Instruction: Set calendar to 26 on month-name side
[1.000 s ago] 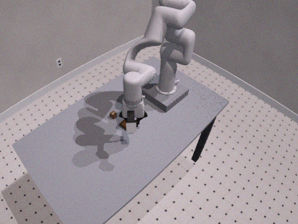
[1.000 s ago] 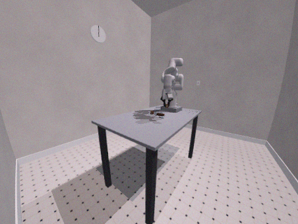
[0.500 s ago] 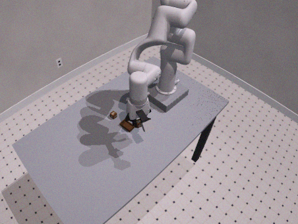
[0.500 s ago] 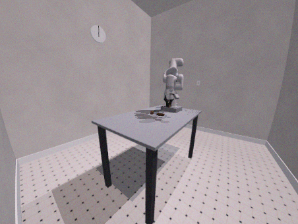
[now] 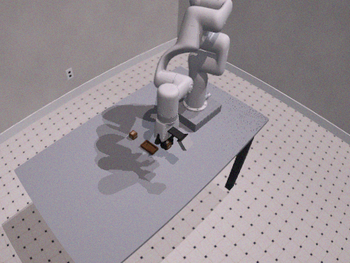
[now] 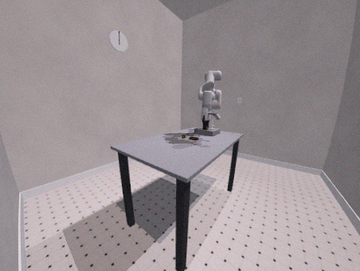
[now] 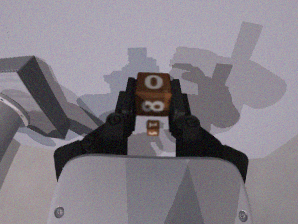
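Right now the brown wooden tray is 12 cm below my hand, 10 cm to the right of it and 2 cm ahead of it. The rest, counted from my hand: brown cube: 1 cm below.
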